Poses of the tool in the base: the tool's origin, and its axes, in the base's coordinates. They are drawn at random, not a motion.
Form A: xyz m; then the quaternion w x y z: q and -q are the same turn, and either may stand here.
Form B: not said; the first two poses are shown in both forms.
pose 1, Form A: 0.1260 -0.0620 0.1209 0.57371 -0.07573 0.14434 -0.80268
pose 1, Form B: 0.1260 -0.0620 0.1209 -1.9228 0.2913 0.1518
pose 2, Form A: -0.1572 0.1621 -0.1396 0.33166 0.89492 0.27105 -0.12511
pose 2, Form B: -0.1572 0.1621 -0.1396 -0.6049 -0.0441 2.4180
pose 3, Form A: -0.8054 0.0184 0.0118 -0.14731 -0.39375 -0.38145 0.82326
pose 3, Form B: -0.8054 0.0184 0.0118 -2.4431 -0.5656 1.0787
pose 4, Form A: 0.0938 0.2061 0.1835 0.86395 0.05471 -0.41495 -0.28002
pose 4, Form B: 0.0938 0.2061 0.1835 -0.7211 -0.8445 -0.2091
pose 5, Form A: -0.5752 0.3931 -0.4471 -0.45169 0.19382 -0.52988 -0.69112
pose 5, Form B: -0.5752 0.3931 -0.4471 2.1279 0.2124 -1.1900
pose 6, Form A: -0.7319 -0.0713 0.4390 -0.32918 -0.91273 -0.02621 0.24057
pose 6, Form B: -0.7319 -0.0713 0.4390 -0.2295 -0.4355 2.3983
